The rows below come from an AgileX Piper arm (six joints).
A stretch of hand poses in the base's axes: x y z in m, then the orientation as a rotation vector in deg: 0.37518 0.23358 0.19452 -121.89 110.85 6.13; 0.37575 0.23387 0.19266 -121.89 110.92 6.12; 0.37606 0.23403 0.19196 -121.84 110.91 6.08; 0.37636 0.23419 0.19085 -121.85 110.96 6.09; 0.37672 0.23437 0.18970 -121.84 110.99 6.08; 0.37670 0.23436 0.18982 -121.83 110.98 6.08; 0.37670 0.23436 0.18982 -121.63 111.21 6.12; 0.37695 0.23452 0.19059 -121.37 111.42 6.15; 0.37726 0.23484 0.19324 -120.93 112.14 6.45; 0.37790 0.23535 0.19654 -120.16 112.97 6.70; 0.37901 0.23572 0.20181 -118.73 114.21 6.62; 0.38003 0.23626 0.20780 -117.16 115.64 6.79; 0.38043 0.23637 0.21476 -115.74 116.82 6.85; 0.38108 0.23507 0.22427 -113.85 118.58 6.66; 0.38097 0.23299 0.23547 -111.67 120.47 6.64; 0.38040 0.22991 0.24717 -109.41 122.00 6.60; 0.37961 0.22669 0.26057 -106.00 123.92 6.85; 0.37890 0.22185 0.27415 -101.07 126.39 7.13
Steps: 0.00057 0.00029 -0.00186 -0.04 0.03 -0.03; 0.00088 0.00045 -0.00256 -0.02 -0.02 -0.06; 0.00118 0.00061 -0.00367 -0.05 0.02 -0.08; 0.00154 0.00079 -0.00482 -0.06 0.02 -0.10; 0.00152 0.00078 -0.00470 -0.05 0.01 -0.10; 0.00152 0.00078 -0.00470 -0.02 0.06 -0.30; 0.00177 0.00094 -0.00393 0.04 0.08 -0.52; 0.00208 0.00126 -0.00128 0.08 0.41 -1.06; 0.00272 0.00177 0.00202 0.24 0.64 -1.81; 0.00383 0.00214 0.00729 0.42 0.64 -3.10; 0.00485 0.00268 0.01328 0.69 0.82 -4.54; 0.00525 0.00279 0.02024 0.93 0.89 -5.79; 0.00590 0.00149 0.02975 1.01 0.96 -7.58; 0.00579 -0.00059 0.04095 1.24 1.11 -9.55; 0.00522 -0.00367 0.05265 1.65 1.05 -11.41; 0.00443 -0.00689 0.06605 2.57 0.96 -14.04; 0.00372 -0.01173 0.07963 3.93 0.72 -17.73
